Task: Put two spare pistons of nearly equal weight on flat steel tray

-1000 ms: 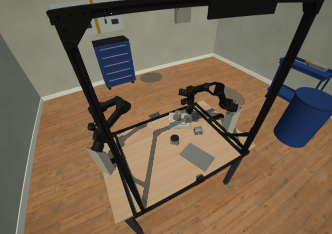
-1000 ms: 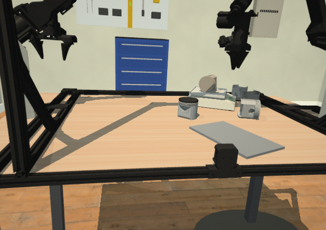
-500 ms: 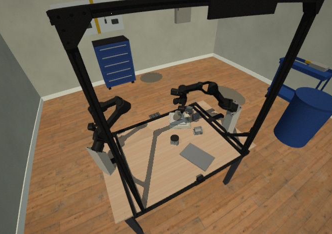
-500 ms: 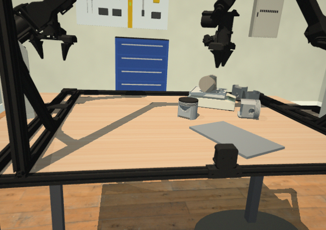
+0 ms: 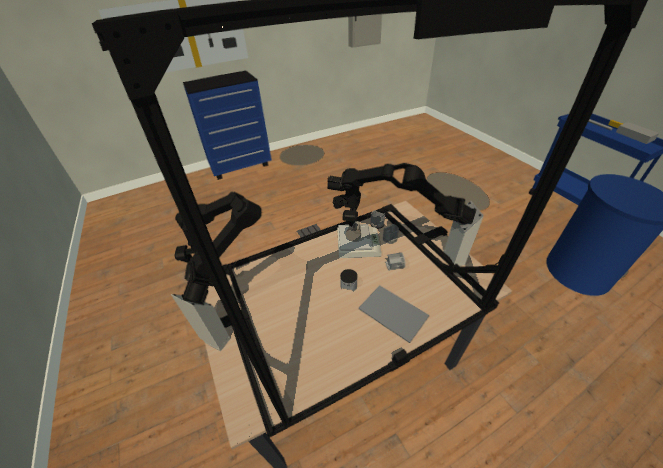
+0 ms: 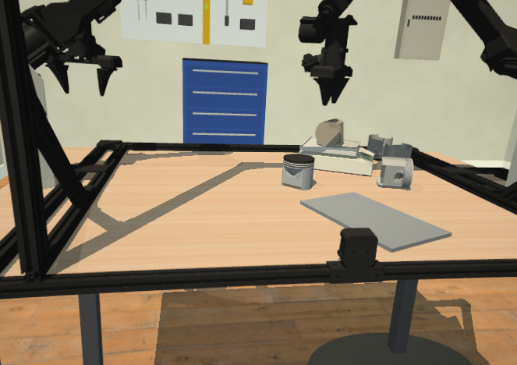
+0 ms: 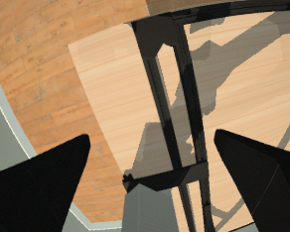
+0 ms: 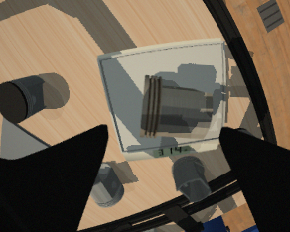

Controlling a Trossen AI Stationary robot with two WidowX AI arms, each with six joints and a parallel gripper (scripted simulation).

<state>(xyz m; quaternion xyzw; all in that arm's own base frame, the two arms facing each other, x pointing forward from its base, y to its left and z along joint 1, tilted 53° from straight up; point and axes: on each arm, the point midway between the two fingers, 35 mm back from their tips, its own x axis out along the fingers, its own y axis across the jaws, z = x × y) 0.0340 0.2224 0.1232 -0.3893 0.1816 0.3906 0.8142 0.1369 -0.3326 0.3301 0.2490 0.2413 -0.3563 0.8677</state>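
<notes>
Right now the tan piston is 110 mm below my right hand and 10 mm to the right of it. Also, from my right hand: white weighing scale: 170 mm below, 30 mm to the right; then flat grey steel tray: 410 mm behind, 200 mm below; then dark-topped piston: 210 mm behind, 160 mm below, 110 mm to the left.
</notes>
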